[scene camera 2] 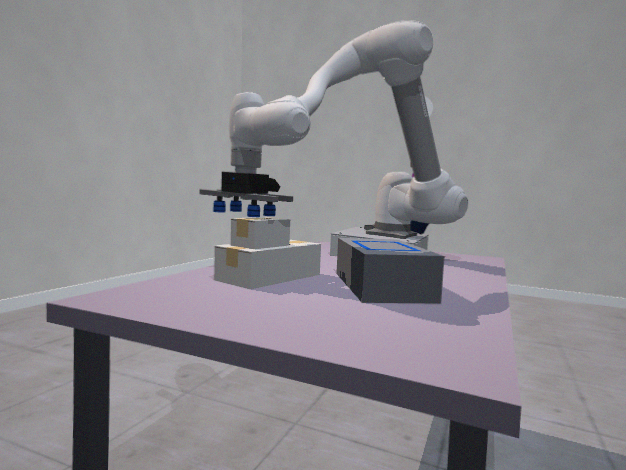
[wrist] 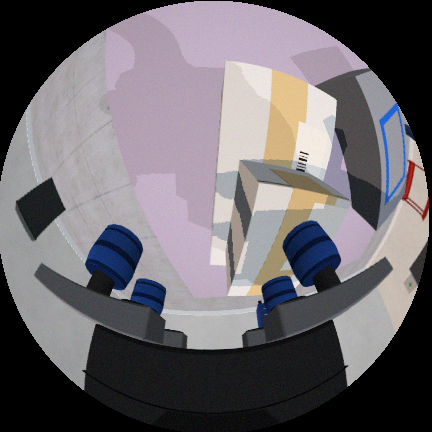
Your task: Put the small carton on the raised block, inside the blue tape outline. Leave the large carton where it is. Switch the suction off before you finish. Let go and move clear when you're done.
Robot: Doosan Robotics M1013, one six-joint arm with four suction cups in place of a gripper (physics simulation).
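Places are measured from the arm's base along level axes (x back, y left, z down), in centimetres.
Pixels of known places: hand at its tool point: (scene camera 2: pixel 244 213) (wrist: pixel 212 272); arm's base at its link origin: (scene camera 2: pixel 391 234).
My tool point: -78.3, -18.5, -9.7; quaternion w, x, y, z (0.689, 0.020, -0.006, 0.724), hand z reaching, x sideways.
Note:
Ahead of a thing's pixels: the offset from my tool point to its top centre, as dx, dy, dz. "*": to the spot under its first point. Level surfaces: height alone.
The small carton @[-0.6, +7.1, +1.0] (scene camera 2: pixel 267 233) (wrist: pixel 267 235) is pale with tan tape and sits on top of the large carton @[+3.5, +7.9, +9.0] (scene camera 2: pixel 283 267) (wrist: pixel 242 115), which lies on the table. My gripper (scene camera 2: pixel 244 207) (wrist: pixel 214 272), four blue suction cups under a grey plate, hangs a little above the small carton with a gap and holds nothing. It is offset to the carton's left in both views. Two cups cover part of the small carton in the wrist view. The raised block @[+14.9, +39.5, +7.0] (scene camera 2: pixel 401 278) (wrist: pixel 360 130) is dark grey, with the blue tape outline @[* +10.3, +44.8, +7.2] (scene camera 2: pixel 395 249) (wrist: pixel 389 114) on its top.
The pinkish table @[dz +19.1] (scene camera 2: pixel 252 328) (wrist: pixel 210 30) carries the cartons and the block. In the scene view, the block stands to the right of the cartons and the arm's base (scene camera 2: pixel 391 227) is behind it. A red frame (wrist: pixel 410 180) shows at the wrist view's right edge.

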